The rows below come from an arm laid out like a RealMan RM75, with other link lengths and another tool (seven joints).
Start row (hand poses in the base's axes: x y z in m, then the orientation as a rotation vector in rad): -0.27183 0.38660 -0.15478 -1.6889 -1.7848 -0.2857
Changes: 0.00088 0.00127 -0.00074 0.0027 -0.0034 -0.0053; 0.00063 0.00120 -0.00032 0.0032 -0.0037 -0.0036; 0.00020 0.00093 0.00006 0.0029 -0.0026 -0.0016; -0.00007 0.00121 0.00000 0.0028 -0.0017 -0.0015; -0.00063 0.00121 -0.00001 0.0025 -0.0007 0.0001; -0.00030 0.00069 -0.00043 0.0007 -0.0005 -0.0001; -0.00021 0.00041 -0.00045 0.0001 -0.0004 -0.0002; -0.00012 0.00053 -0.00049 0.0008 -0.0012 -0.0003; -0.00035 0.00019 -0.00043 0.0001 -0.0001 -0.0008; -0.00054 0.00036 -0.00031 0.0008 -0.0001 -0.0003; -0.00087 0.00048 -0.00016 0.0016 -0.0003 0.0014; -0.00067 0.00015 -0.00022 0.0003 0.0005 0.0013; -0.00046 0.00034 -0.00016 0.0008 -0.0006 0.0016; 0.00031 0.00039 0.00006 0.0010 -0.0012 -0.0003; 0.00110 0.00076 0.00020 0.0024 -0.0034 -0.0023; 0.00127 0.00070 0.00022 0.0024 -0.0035 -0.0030; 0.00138 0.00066 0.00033 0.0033 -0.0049 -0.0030; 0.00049 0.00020 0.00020 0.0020 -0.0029 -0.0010; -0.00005 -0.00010 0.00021 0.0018 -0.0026 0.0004; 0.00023 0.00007 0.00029 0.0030 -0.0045 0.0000; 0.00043 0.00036 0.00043 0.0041 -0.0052 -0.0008; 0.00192 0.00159 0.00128 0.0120 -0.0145 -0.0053; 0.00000 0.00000 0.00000 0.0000 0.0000 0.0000
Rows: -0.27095 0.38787 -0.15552 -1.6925 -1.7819 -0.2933; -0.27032 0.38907 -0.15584 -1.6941 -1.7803 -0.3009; -0.27012 0.39000 -0.15578 -1.6939 -1.7797 -0.3064; -0.27019 0.39121 -0.15578 -1.6936 -1.7785 -0.3109; -0.27082 0.39242 -0.15579 -1.6919 -1.7780 -0.3136; -0.27112 0.39311 -0.15622 -1.6916 -1.7780 -0.3147; -0.27133 0.39352 -0.15667 -1.6918 -1.7781 -0.3152; -0.27145 0.39405 -0.15716 -1.6917 -1.7784 -0.3171; -0.27180 0.39424 -0.15759 -1.6924 -1.7778 -0.3176; -0.27234 0.39460 -0.15790 -1.6921 -1.7773 -0.3185; -0.27321 0.39508 -0.15806 -1.6897 -1.7779 -0.3195; -0.27388 0.39523 -0.15828 -1.6882 -1.7784 -0.3187; -0.27434 0.39557 -0.15844 -1.6862 -1.7797 -0.3192; -0.27403 0.39596 -0.15838 -1.6859 -1.7799 -0.3212; -0.27293 0.39672 -0.15818 -1.6868 -1.7795 -0.3273; -0.27166 0.39742 -0.15796 -1.6884 -1.7786 -0.3338; -0.27028 0.39808 -0.15763 -1.6895 -1.7783 -0.3423; -0.26979 0.39828 -0.15743 -1.6894 -1.7787 -0.3470; -0.26984 0.39818 -0.15722 -1.6881 -1.7801 -0.3507; -0.26961 0.39825 -0.15693 -1.6865 -1.7820 -0.3573; -0.26918 0.39861 -0.15650 -1.6849 -1.7832 -0.3658; -0.26726 0.40020 -0.15522 -1.6830 -1.7839 -0.3912; -0.26726 0.40020 -0.15522 -1.6830 -1.7839 -0.3912
